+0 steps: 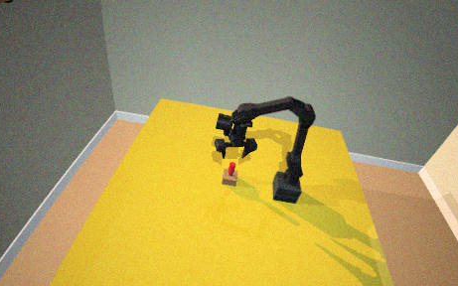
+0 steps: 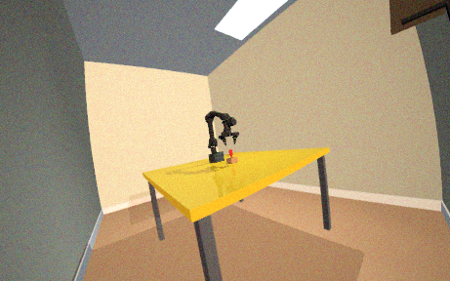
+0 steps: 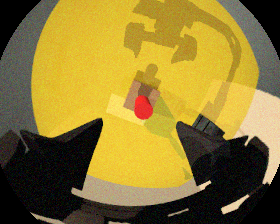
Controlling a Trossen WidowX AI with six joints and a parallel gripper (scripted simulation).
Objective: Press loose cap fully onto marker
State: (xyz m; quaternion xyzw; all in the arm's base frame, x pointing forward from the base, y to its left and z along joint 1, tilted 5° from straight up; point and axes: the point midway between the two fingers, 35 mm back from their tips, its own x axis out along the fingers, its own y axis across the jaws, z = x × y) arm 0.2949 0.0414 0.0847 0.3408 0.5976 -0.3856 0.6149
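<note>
Now: the marker cap 1 cm behind my gripper tip and 6 cm below it. Round my gripper tip: holder block: 1 cm behind, 13 cm below.
</note>
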